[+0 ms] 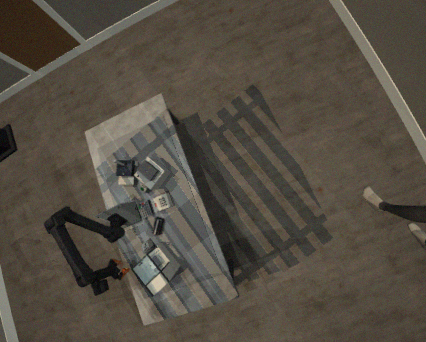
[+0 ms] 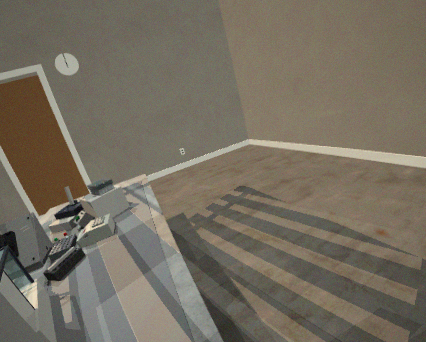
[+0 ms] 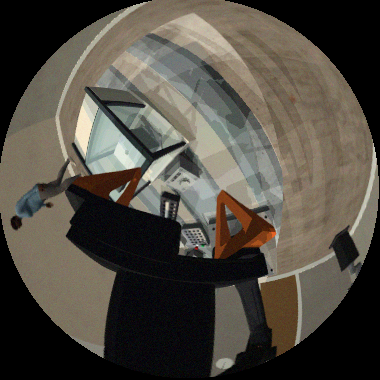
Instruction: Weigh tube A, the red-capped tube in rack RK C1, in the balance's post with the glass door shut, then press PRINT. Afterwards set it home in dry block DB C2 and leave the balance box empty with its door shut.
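Frame: origin at the arm's base, x back, y right, z up, level; metres.
Seen in the pictures: gripper, fingertip midpoint: (image 1: pixel 125 265) (image 3: pixel 180 182); arm's base, link origin: (image 1: pixel 117 219).
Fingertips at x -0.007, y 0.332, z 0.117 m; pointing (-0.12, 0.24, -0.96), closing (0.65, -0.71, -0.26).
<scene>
Offsets run from my fingertips to a thing's top centre. "pt": to the spot under its first point.
My gripper (image 1: pixel 121 266) (image 3: pixel 180 182) is open and empty, in the air beside the table's long edge near the balance. The glass-walled balance box (image 1: pixel 148 270) (image 3: pixel 120 135) stands on the table; no tube can be made out inside, and I cannot tell whether its door is shut. A grey gridded rack {dx -0.195, dy -0.309, dz -0.193 m} (image 2: pixel 62 245) (image 3: pixel 194 236) stands farther along, with a small red spot {pt dx -0.211, dy -0.351, dz -0.173 m} (image 2: pixel 65 234) (image 3: pixel 196 248) by its far side, perhaps a red cap. A white block with dark holes {dx -0.347, dy -0.292, dz -0.153 m} (image 1: pixel 162 201) (image 2: pixel 97 227) stands beside the rack. Labels and the PRINT button are unreadable.
A long black holder {dx -0.229, dy -0.138, dz -0.175 m} (image 1: pixel 158 226) (image 2: pixel 65 263) (image 3: pixel 170 205) lies between balance and rack. A grey device with a round feature {pt dx -0.080, dy -0.038, dz -0.152 m} (image 3: pixel 182 179) stands by the balance. An upright grey panel (image 2: pixel 25 242) stands near the arm's base. A larger white machine {dx -0.365, dy -0.508, dz -0.033 m} (image 1: pixel 150 172) (image 2: pixel 106 202) stands farther off.
</scene>
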